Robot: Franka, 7 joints.
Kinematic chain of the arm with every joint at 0, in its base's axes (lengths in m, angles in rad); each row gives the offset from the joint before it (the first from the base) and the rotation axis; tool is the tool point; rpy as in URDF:
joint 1: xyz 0 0 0.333 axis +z
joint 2: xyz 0 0 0 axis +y
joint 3: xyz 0 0 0.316 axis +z
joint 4: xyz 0.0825 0 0 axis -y
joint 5: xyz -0.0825 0 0.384 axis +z
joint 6: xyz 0 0 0 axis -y
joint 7: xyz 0.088 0 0 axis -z
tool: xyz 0 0 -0.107 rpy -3.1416 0 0
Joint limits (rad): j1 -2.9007..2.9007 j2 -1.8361..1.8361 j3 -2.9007..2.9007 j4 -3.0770..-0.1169 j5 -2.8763..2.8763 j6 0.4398..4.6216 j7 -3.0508..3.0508
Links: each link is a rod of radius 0.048 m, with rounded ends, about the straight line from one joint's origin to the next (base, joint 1, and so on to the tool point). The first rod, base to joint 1, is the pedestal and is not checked.
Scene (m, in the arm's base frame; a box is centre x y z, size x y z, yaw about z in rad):
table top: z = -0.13
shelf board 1: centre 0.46 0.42 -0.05 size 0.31 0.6 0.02 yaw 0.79
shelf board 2: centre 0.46 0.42 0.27 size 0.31 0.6 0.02 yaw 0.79
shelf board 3: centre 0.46 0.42 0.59 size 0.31 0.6 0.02 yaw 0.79
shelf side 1: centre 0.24 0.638 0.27 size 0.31 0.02 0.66 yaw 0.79
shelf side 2: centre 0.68 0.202 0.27 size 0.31 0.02 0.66 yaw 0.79
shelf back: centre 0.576 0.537 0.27 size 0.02 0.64 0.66 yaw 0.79
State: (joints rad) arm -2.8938 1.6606 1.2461 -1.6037 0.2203 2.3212 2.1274
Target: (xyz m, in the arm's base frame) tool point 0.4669 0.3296 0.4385
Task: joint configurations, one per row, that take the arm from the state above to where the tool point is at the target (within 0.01 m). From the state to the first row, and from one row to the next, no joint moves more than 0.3 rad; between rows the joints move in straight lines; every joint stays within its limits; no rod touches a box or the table.
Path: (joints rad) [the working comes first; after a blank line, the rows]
Joints at the target: -0.7959 1.2900 1.6986 -2.0874 0.2319 2.3402 2.1274
Straight joint move there: touches shelf side 2.

1: -2.6083 1.6442 1.3659 -1.8134 0.2226 2.2255 2.1274
2: -2.3227 1.6277 1.4858 -2.0230 0.2249 2.1297 2.1274
3: -2.0372 1.6113 1.6056 -2.2327 0.2271 2.0340 2.1274
4: -1.7517 1.5948 1.7255 -2.4423 0.2294 1.9382 2.1274
5: -1.4661 1.5784 1.8453 -2.6520 0.2317 1.8425 2.1274
6: -1.2427 1.4822 1.7964 -2.4638 0.2318 2.0084 2.1274
7: -1.0193 1.3861 1.7475 -2.2756 0.2318 2.1743 2.1274
8: -0.7959 1.2900 1.6986 -2.0874 0.2319 2.3402 2.1274

